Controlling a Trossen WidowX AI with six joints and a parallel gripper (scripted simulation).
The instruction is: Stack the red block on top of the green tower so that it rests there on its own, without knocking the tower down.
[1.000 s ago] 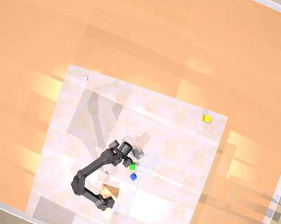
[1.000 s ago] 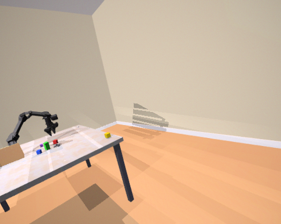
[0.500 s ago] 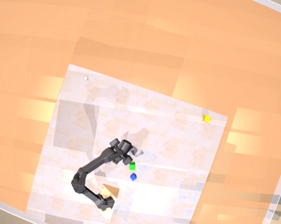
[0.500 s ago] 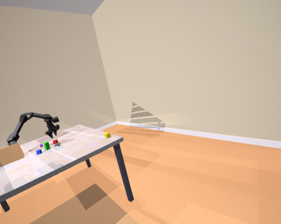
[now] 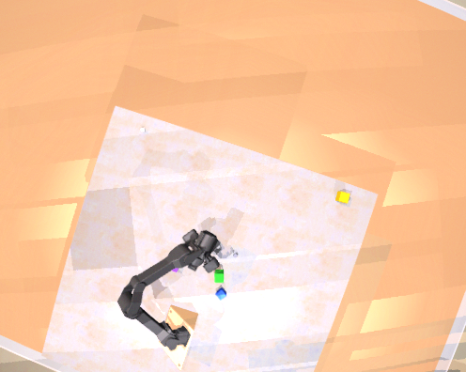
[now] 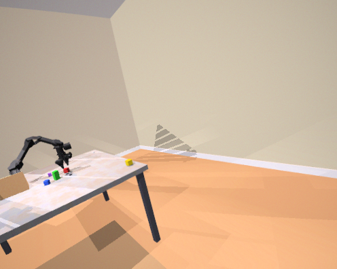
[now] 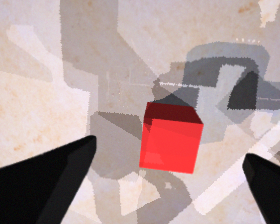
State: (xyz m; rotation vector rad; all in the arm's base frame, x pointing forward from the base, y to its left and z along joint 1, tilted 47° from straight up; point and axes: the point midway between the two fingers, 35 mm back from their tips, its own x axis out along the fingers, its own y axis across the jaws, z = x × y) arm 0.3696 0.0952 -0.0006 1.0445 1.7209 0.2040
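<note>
Now: gripper tip 3 cm above the red block. The rest, counted from my gripper tip: blue block (18 cm behind, 15 cm to the right, 3 cm below); small purple block (15 cm behind, 8 cm to the left, 4 cm below); yellow block (43 cm ahead, 51 cm to the right, 3 cm below).
</note>
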